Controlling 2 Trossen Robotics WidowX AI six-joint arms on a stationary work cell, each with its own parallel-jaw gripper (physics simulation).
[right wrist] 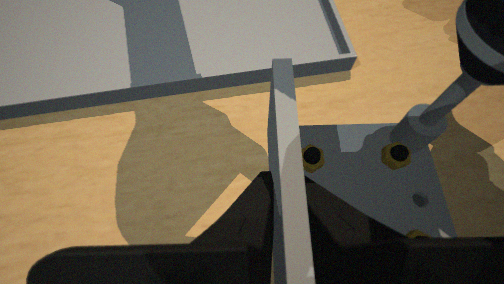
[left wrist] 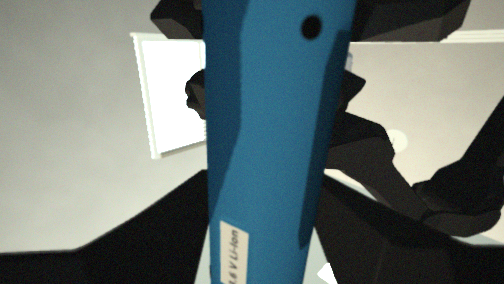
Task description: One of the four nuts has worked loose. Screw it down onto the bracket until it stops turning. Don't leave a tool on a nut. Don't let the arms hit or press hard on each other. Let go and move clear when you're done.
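Places are measured from the left arm's base along level axes (x back, y down, z right), in centimetres.
Pixels of known places: left gripper, between the fingertips: [left wrist: 259,179]; right gripper, between the fingertips: [right wrist: 278,181].
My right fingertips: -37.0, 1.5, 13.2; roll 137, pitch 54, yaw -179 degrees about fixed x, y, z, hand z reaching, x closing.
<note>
For each thing: its top centre in the pictures, then the offset to it from my right fingertips, as dx, dy, dz. "spot": a spot on its surface instead. Level surfaces: height alone.
- power screwdriver, a spot on its surface: [left wrist: 285,120] spot: -1.3, -10.5, -7.2
- brass nut, centre of its top: [right wrist: 399,153] -2.1, -0.3, -4.6
- second nut, centre of its top: [right wrist: 312,156] +0.0, -0.2, -1.7
- third nut, centre of its top: [right wrist: 422,245] -5.0, -0.2, -2.5
- shallow grey tray, a spot on its surface: [right wrist: 240,40] spot: +12.8, +6.6, -6.8
- wooden table, height of its surface: dy +7.0
- small dark hole, a spot on its surface: [right wrist: 420,200] spot: -4.0, +0.6, -4.3
My left gripper [left wrist: 259,179] is shut on the blue body of the power screwdriver [left wrist: 285,120] [right wrist: 489,62]. In the right wrist view its grey socket [right wrist: 422,117] hangs tilted at the bracket's far edge, close behind a brass nut [right wrist: 387,158]; whether they touch is unclear. My right gripper [right wrist: 278,181] is shut on a thin upright grey flange [right wrist: 289,115] along the left side of the grey bracket [right wrist: 365,185]. A second nut [right wrist: 321,156] sits beside the flange. A third nut [right wrist: 416,233] is partly hidden by the right finger. The fourth nut cannot be made out.
A shallow grey tray [right wrist: 240,40] lies beyond the bracket on the wooden table [right wrist: 170,115], its near rim close to the flange's far end. A small dark hole [right wrist: 420,200] shows in the bracket. Dark arm parts [left wrist: 360,145] show behind the screwdriver in the left wrist view.
</note>
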